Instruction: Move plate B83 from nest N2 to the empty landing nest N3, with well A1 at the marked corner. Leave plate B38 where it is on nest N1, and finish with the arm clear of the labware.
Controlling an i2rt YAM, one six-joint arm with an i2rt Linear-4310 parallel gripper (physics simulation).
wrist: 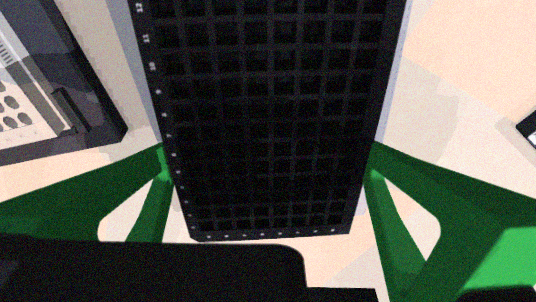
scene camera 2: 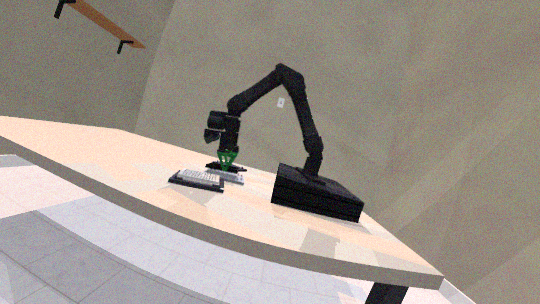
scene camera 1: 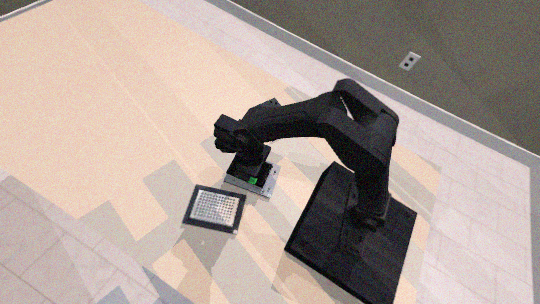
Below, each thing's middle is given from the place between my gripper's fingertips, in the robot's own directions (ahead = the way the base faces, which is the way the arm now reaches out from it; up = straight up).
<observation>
Now: hand 2 cm above the grey nest plate with corner pegs (wrist: 123,24).
</observation>
